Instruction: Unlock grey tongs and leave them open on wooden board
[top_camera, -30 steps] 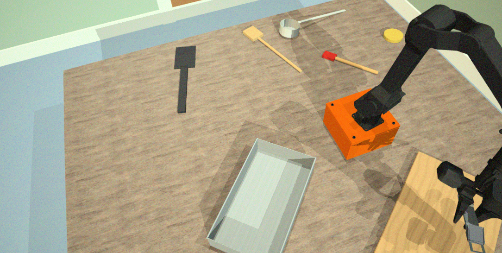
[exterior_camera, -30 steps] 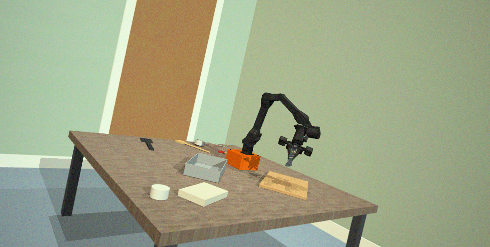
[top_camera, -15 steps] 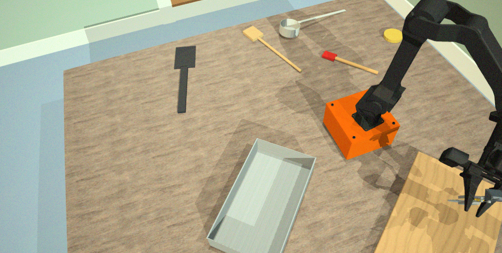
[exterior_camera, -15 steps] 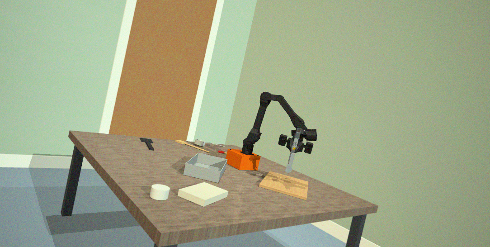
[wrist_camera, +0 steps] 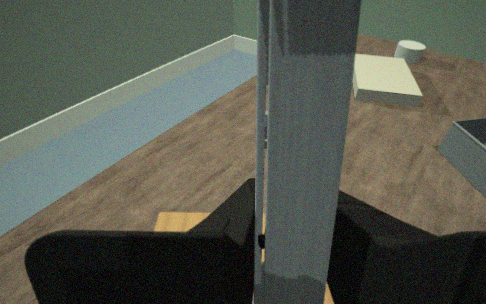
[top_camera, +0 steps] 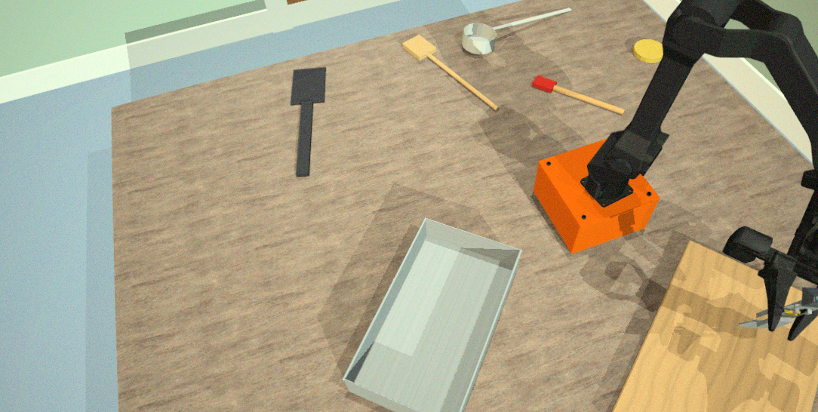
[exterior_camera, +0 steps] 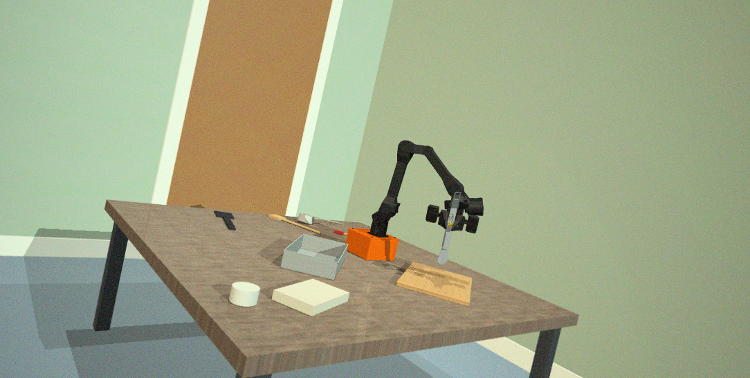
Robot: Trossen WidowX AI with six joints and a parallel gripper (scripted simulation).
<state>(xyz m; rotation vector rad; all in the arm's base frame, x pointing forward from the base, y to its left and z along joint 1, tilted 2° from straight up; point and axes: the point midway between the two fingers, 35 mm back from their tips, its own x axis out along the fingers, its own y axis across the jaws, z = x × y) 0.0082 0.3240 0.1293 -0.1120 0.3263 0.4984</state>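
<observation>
The wooden board is 4 cm behind my gripper tip, 2 cm to the right of it and 20 cm below it. Round my gripper tip: cream block 57 cm ahead, 19 cm below; roasting tin 31 cm ahead, 29 cm to the right, 18 cm below; red-headed spatula 18 cm behind, 63 cm to the right, 20 cm below.
</observation>
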